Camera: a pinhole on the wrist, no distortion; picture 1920 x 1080 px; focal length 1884.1 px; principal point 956.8 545.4 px. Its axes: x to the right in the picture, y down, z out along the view. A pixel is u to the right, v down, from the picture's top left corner.
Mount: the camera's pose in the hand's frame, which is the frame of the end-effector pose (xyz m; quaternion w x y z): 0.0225 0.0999 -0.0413 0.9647 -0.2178 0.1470 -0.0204
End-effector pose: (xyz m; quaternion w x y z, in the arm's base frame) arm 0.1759 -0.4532 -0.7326 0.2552 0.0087 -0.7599 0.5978
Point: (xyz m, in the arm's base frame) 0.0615 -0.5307 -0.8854
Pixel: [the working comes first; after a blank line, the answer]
In the camera's frame: -0.0608 -0.0286 0.1741

298.9 236.3
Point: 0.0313 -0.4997 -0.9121
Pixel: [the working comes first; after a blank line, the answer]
In the camera's frame: -0.0381 0.0148 0.1879

574.9 693.6
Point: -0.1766 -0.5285 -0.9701
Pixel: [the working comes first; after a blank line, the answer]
In the camera's frame: 0.0619 0.0625 0.3754

1267.7 858.9
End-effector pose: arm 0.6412 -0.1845 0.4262 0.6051 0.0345 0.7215 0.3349
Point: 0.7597 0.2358 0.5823
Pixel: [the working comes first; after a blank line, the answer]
In the camera's frame: -0.1126 0.1004 0.3923

416.0 1027.7
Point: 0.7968 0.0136 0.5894
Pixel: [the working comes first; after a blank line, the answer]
In the camera's frame: -0.1878 -0.0329 0.2268

outside the picture
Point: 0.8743 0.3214 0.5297
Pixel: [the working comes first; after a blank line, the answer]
In the camera's frame: -0.1007 0.0363 0.5301

598.9 674.5
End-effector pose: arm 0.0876 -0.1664 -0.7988 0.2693 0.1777 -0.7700 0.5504
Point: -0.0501 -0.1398 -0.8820
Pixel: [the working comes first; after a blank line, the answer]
In the camera's frame: 0.0112 0.0157 0.0892

1192.5 877.1
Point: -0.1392 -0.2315 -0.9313
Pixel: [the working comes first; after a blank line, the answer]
In the camera's frame: 0.0094 0.0164 0.2262

1035.0 681.6
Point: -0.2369 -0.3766 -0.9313
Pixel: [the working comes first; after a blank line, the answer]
In the camera's frame: 0.0359 -0.0460 0.3875

1131.3 321.8
